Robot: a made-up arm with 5 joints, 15 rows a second.
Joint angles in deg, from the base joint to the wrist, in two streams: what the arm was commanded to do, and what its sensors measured. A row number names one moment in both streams.
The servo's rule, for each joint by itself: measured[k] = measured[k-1] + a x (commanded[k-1-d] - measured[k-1]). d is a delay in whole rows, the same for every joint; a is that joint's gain. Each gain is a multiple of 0.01, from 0.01 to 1. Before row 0 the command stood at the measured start. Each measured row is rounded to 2 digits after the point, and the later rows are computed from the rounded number. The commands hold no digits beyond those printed.
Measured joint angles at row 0:
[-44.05, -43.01, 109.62, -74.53, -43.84]
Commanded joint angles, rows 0 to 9:
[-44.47, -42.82, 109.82, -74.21, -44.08]
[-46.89, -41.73, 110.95, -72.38, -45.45]
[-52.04, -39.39, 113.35, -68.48, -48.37]
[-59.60, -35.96, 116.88, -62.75, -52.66]
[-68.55, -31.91, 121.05, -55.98, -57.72]
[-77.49, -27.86, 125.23, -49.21, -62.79]
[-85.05, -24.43, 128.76, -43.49, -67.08]
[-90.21, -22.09, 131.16, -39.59, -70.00]
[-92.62, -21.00, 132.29, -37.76, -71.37]
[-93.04, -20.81, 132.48, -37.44, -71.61]
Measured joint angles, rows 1 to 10:
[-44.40, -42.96, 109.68, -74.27, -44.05]
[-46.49, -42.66, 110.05, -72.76, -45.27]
[-51.15, -41.88, 111.01, -69.34, -47.97]
[-58.25, -40.46, 112.71, -64.07, -52.05]
[-66.90, -38.41, 115.13, -57.60, -56.98]
[-75.80, -35.88, 118.06, -50.89, -62.03]
[-83.57, -33.13, 121.16, -44.97, -66.42]
[-89.15, -30.48, 124.06, -40.67, -69.53]
[-92.06, -28.20, 126.45, -38.34, -71.13]
[-92.88, -26.43, 128.20, -37.62, -71.55]
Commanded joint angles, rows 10 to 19:
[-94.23, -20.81, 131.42, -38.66, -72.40]
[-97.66, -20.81, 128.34, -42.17, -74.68]
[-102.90, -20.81, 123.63, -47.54, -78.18]
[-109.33, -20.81, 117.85, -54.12, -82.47]
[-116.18, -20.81, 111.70, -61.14, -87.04]
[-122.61, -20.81, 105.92, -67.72, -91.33]
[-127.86, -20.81, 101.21, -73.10, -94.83]
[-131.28, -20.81, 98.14, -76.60, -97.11]
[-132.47, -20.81, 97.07, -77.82, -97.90]
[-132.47, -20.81, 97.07, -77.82, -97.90]
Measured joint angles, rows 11 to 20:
[-94.01, -25.08, 129.13, -38.45, -72.29]
[-97.08, -24.06, 128.90, -41.43, -74.37]
[-101.97, -23.28, 127.37, -46.32, -77.68]
[-108.15, -22.69, 124.61, -52.56, -81.85]
[-114.90, -22.24, 120.87, -59.42, -86.37]
[-121.38, -21.90, 116.53, -66.06, -90.69]
[-126.82, -21.64, 112.09, -71.69, -94.29]
[-130.57, -21.44, 108.04, -75.62, -96.74]
[-132.17, -21.29, 104.86, -77.38, -97.75]
[-132.42, -21.17, 102.60, -77.73, -97.88]

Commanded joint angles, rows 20 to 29:
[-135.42, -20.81, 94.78, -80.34, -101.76]
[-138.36, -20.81, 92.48, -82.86, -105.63]
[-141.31, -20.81, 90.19, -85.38, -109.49]
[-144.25, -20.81, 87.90, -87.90, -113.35]
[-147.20, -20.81, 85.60, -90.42, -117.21]
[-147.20, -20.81, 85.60, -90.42, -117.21]
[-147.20, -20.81, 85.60, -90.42, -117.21]
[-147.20, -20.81, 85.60, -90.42, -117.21]
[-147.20, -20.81, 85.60, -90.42, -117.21]
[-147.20, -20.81, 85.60, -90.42, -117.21]
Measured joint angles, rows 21 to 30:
[-134.94, -21.08, 100.33, -79.82, -101.26]
[-137.81, -21.02, 98.05, -82.25, -105.06]
[-140.75, -20.97, 95.77, -84.75, -108.91]
[-143.69, -20.93, 93.49, -87.27, -112.77]
[-146.64, -20.90, 91.20, -89.79, -116.63]
[-147.11, -20.88, 89.58, -90.29, -117.13]
[-147.19, -20.86, 88.43, -90.39, -117.20]
[-147.20, -20.85, 87.61, -90.41, -117.21]
[-147.20, -20.84, 87.03, -90.42, -117.21]
[-147.20, -20.83, 86.62, -90.42, -117.21]

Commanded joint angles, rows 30 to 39:
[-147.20, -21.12, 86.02, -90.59, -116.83]
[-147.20, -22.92, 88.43, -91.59, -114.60]
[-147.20, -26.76, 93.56, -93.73, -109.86]
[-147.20, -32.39, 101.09, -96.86, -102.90]
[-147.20, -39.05, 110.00, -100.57, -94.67]
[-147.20, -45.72, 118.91, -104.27, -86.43]
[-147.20, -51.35, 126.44, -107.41, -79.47]
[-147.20, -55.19, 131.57, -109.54, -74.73]
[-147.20, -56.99, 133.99, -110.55, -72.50]
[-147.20, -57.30, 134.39, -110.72, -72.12]
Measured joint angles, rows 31 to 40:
[-147.20, -20.90, 86.45, -90.56, -116.88]
[-147.20, -21.38, 87.02, -91.38, -114.90]
[-147.20, -22.67, 88.92, -93.26, -110.52]
[-147.20, -25.00, 92.45, -96.14, -103.89]
[-147.20, -28.37, 97.54, -99.68, -95.87]
[-147.20, -32.53, 103.74, -103.35, -87.66]
[-147.20, -37.05, 110.32, -106.60, -80.53]
[-147.20, -41.40, 116.48, -108.95, -75.48]
[-147.20, -45.14, 121.56, -110.23, -72.89]
[-147.20, -48.06, 125.28, -110.62, -72.22]

